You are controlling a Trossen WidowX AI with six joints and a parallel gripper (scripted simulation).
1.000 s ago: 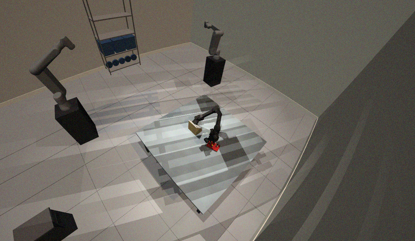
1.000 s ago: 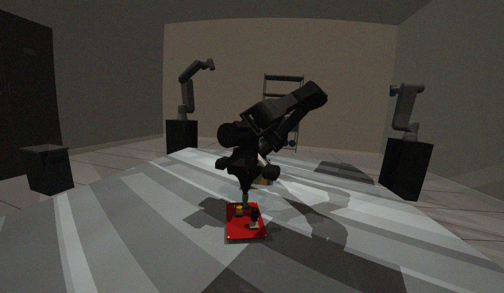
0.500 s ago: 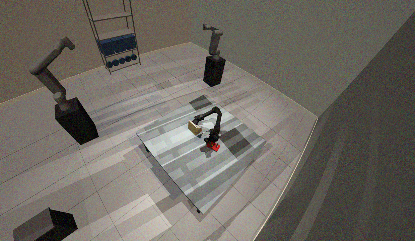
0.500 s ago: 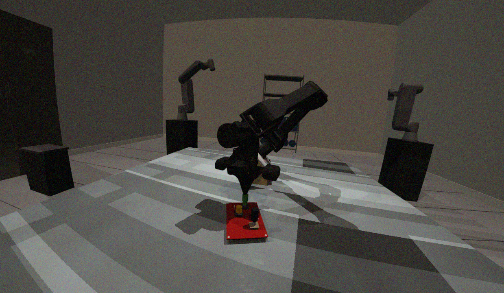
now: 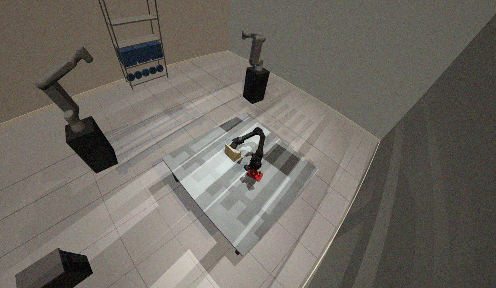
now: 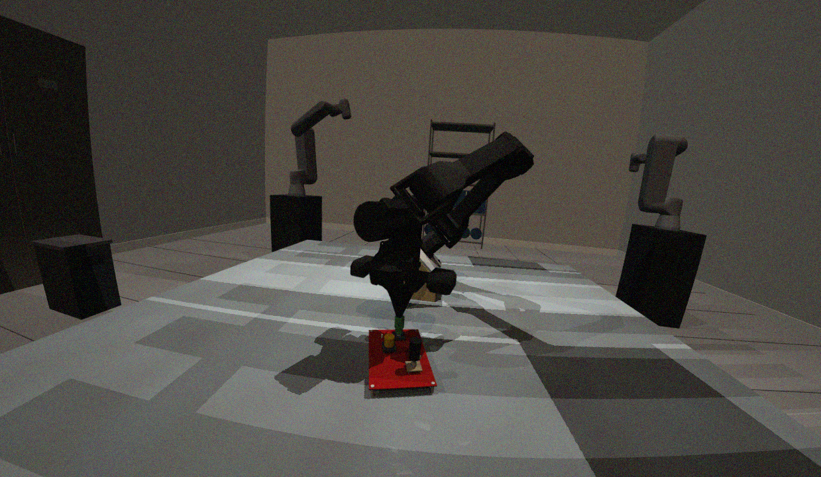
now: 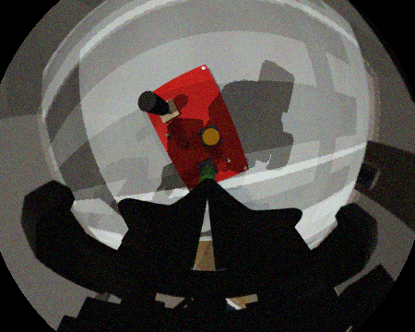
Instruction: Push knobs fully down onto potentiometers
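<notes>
The green knob is 2 cm below my gripper tip. Round my gripper tip: black knob: 8 cm ahead, 5 cm to the left, 1 cm below.
</notes>
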